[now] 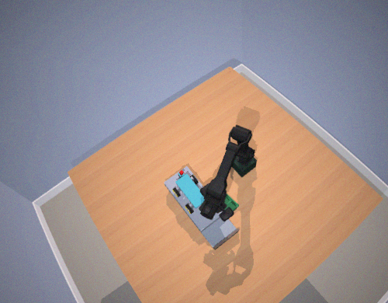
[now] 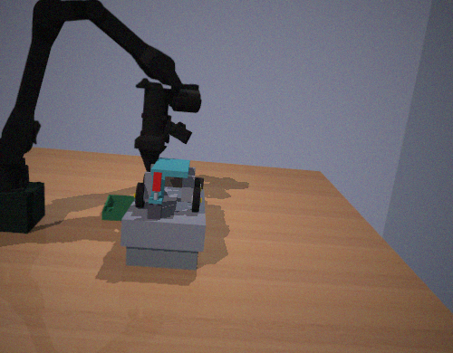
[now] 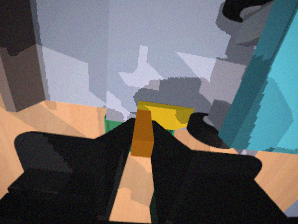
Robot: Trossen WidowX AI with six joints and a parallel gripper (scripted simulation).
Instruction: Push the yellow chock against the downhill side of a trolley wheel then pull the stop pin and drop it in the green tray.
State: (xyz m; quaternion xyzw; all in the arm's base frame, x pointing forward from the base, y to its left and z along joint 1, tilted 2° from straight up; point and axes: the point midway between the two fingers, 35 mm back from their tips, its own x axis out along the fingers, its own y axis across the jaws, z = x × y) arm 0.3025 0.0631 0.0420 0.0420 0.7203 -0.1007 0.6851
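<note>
Now: the yellow chock 20 mm to the right of my gripper tip and 10 mm below it. The rest, counted from my gripper tip: trolley (30 mm ahead, 140 mm to the right, 20 mm above); then grey ramp (30 mm ahead, 130 mm to the right, 40 mm below); then green tray (70 mm behind, 100 mm below).
</note>
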